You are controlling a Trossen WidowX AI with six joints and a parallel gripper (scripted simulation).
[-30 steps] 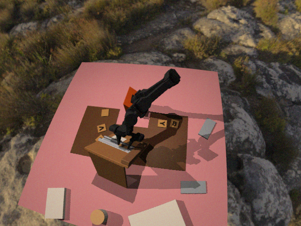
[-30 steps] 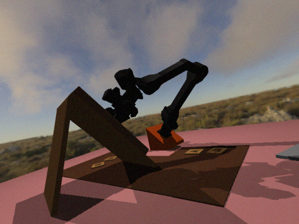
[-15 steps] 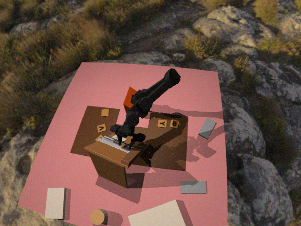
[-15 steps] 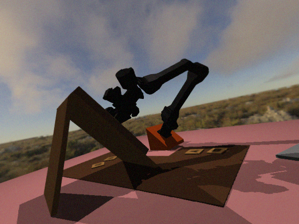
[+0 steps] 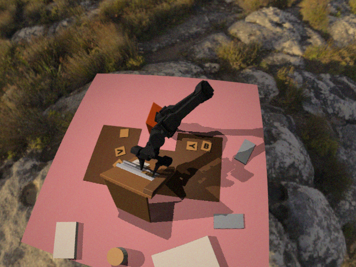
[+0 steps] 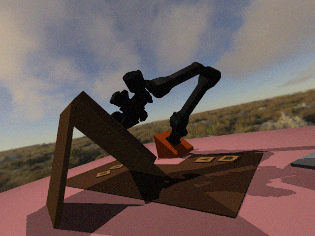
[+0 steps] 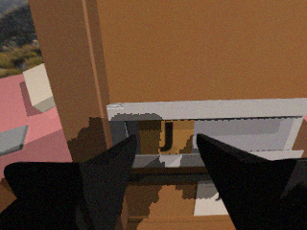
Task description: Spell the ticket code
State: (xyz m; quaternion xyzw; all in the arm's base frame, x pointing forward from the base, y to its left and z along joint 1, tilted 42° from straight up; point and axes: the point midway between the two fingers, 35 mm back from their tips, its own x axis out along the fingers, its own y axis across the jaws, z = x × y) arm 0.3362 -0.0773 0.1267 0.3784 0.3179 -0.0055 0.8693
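The white ticket lies 8 cm below my gripper tip, 7 cm to the right of it and 7 cm behind it. From my gripper tip the other things lie so: brown mat 17 cm below, 17 cm behind, 2 cm to the right; then white block 40 cm to the right, 38 cm ahead, 16 cm below.
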